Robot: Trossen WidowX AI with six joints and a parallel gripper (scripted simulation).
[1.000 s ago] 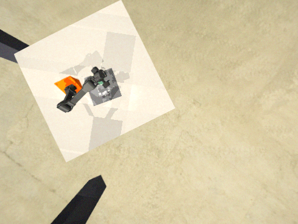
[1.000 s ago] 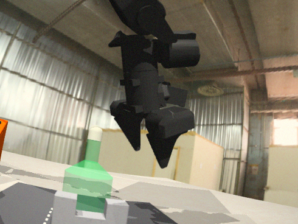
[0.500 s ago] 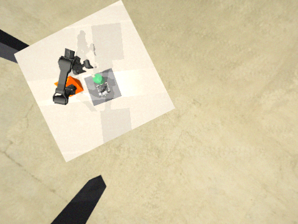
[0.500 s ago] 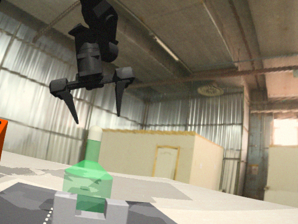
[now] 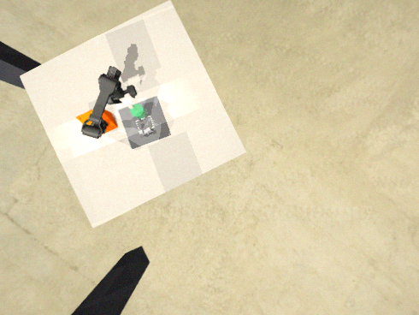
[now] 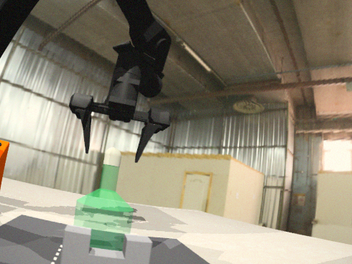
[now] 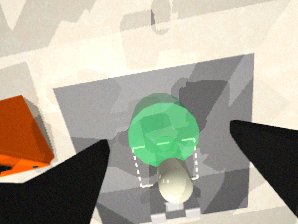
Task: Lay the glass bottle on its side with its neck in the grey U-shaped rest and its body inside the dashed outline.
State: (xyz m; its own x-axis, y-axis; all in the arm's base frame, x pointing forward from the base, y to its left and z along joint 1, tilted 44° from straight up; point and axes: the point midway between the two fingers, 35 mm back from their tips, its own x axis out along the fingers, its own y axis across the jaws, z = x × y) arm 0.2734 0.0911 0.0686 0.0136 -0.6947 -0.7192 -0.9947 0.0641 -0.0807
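The green glass bottle is 50 mm below my gripper tip and 40 mm to the right of it. From my gripper tip the other things lie so: dark grey mat 140 mm below, 120 mm to the right, 10 mm behind.
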